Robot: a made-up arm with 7 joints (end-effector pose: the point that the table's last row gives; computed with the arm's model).
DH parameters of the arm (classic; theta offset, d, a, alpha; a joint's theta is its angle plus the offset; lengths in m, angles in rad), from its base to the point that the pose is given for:
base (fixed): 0 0 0 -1.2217
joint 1: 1.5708 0 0 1.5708
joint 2: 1.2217 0 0 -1.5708
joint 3: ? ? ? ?
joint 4: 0 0 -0.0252 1.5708
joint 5: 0 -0.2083 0 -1.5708
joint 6: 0 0 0 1.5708
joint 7: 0 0 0 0
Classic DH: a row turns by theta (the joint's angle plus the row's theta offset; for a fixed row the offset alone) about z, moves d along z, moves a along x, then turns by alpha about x.
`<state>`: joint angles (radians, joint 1 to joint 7).
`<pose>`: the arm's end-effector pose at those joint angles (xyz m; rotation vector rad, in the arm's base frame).
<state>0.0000 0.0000 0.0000 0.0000 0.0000 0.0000 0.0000</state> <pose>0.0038 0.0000 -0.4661 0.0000 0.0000 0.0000</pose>
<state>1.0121 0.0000 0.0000 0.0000 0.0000 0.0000 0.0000</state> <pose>-0.3694 -0.0693 -0.2757 0.0000 0.9511 0.3462</pose>
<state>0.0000 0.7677 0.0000 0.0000 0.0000 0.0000 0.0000</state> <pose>0.0038 0.3237 -0.3354 0.7677 0.0000 0.0000</pose>
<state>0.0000 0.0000 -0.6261 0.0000 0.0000 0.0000 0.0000</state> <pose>0.0031 -0.0022 -0.4661 0.0000 0.0000 -0.6261</pose>
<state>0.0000 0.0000 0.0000 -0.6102 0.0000 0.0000 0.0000</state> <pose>0.1277 0.0000 -0.4429 0.0000 -0.6102 0.0000</pose>
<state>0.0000 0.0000 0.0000 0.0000 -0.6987 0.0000 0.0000</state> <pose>0.0038 0.0000 -0.4661 0.0000 0.0000 -0.6987</pose>
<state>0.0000 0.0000 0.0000 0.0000 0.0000 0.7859 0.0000</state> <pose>0.0038 0.0000 -0.4661 0.0000 0.7859 0.0000</pose>
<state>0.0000 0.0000 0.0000 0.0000 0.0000 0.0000 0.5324</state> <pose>0.0038 0.0000 -0.4661 0.0000 0.0000 0.5324</pose>
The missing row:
joint 3: -1.5708 -0.2578 0.029 -1.5708
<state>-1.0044 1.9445 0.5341 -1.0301 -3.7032 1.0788 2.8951</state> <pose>-0.0017 0.2926 0.3189 -2.2715 0.9546 1.1023</pose>
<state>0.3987 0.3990 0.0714 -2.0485 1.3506 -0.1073 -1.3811</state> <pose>0.1362 0.1114 -0.2322 0.4627 -1.6698 -0.2563</pose>
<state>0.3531 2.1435 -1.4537 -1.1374 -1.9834 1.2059 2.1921</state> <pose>-0.0185 0.4214 0.0254 0.8561 -0.3804 -1.7869</pose>
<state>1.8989 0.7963 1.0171 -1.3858 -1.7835 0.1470 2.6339</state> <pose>-0.2329 0.3119 0.0625 1.4080 -0.3428 0.2001</pose>
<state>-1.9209 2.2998 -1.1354 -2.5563 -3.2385 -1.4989 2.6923</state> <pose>0.0725 0.1033 0.1447 2.4702 -0.6172 -0.2787</pose>
